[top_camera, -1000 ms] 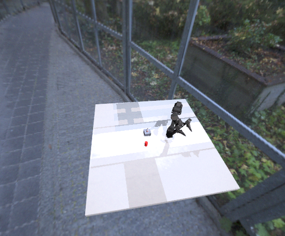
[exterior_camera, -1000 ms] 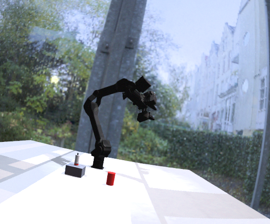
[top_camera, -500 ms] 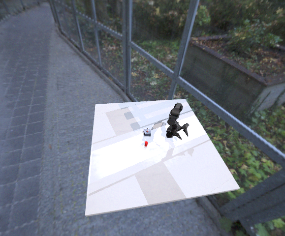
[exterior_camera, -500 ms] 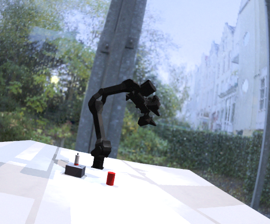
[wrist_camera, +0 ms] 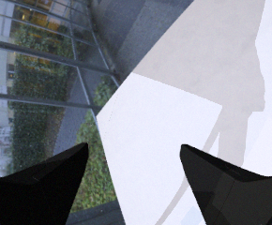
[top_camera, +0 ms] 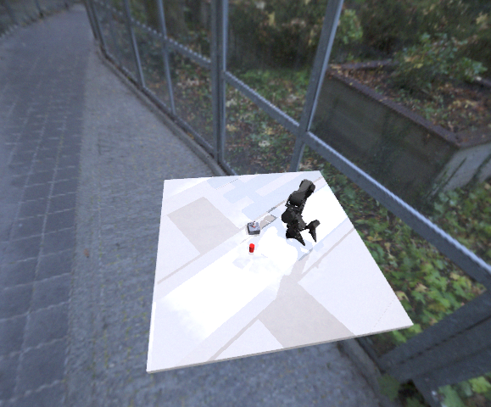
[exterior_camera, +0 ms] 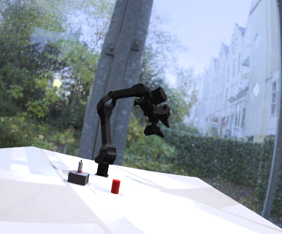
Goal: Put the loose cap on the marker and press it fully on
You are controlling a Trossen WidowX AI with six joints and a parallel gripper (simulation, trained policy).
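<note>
Right now my gripper tip is 25 cm short of the red cap, 25 cm above it and 19 cm to the left of it. Also, from my gripper tip: dark holder block 34 cm to the right, 25 cm below, 20 cm ahead; then grey marker 34 cm to the right, 20 cm below, 20 cm ahead.
</note>
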